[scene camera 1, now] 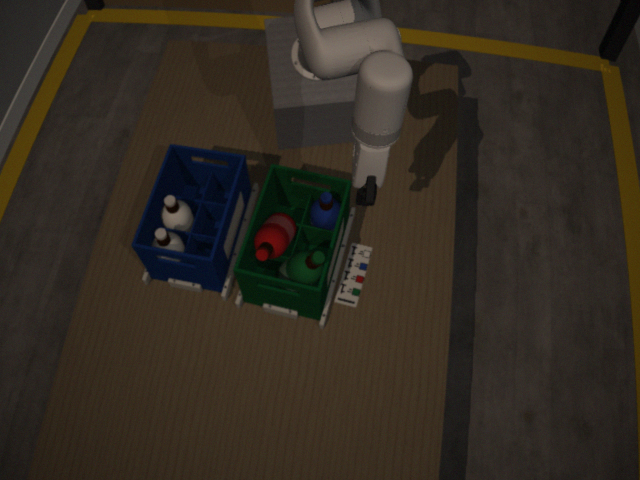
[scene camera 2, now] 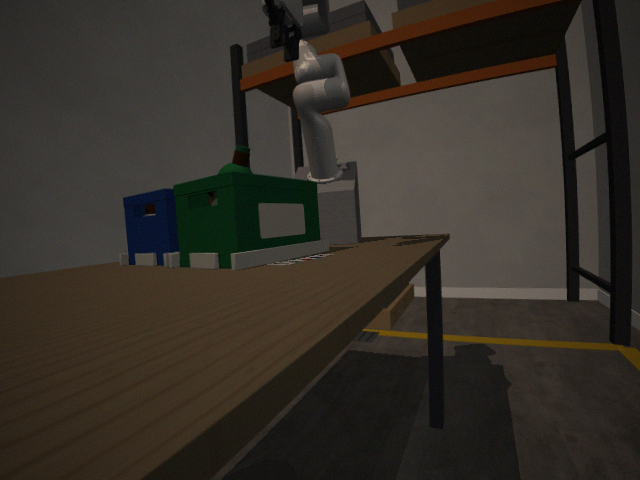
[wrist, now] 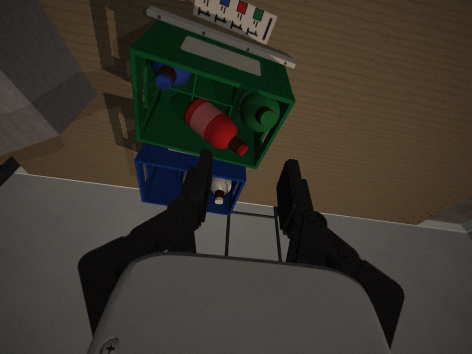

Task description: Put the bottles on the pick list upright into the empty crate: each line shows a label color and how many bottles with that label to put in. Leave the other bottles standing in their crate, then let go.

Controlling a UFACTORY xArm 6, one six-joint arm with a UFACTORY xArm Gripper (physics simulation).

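Frame: origin at the arm's base, x right, y ahead, z up, level; metres.
Seen in the pictures: gripper, between the fingertips: (scene camera 1: 364, 190) (scene camera 2: 285, 53) (wrist: 246, 169); arm's base, origin of its link: (scene camera 2: 325, 175).
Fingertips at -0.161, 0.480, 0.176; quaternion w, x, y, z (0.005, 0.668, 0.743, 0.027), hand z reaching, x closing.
Offsets run from my fingertips to a thing's middle, as dx, dy, dz. Level surfaces: height alone.
The green crate (scene camera 1: 258, 289) (scene camera 2: 204, 235) (wrist: 275, 82) holds a blue bottle @(+0.087, -0.127, -0.327) (scene camera 1: 325, 212) (wrist: 178, 75) standing at the back right, a red bottle @(+0.191, -0.020, -0.283) (scene camera 1: 273, 236) (wrist: 212, 125) tilted well over on the left, and a green bottle @(+0.107, +0.050, -0.254) (scene camera 1: 303, 268) (wrist: 252, 109) leaning at the front right. The blue crate @(+0.385, -0.072, -0.325) (scene camera 1: 170, 268) (scene camera 2: 149, 235) (wrist: 150, 155) holds two white bottles; one white bottle @(+0.434, -0.069, -0.327) (scene camera 1: 178, 215) is behind the other white bottle @(+0.432, +0.015, -0.327) (scene camera 1: 168, 240). My gripper (scene camera 1: 366, 192) (wrist: 246, 169) is open and empty, high above and right of the green crate. The pick list @(+0.005, -0.024, -0.412) (scene camera 1: 353, 274) (wrist: 235, 20) shows white, blue, red and green squares; its counts are too small to read.
Pale rails @(+0.045, -0.033, -0.398) (scene camera 1: 338, 258) (wrist: 220, 39) edge the green crate. The crates stand side by side on the wooden table @(dz -0.413) (scene camera 1: 248, 392) (scene camera 2: 170, 330), left of the pick list. The grey robot pedestal (scene camera 1: 312, 124) is behind them. An orange-beamed shelf rack (scene camera 2: 439, 85) stands at the back.
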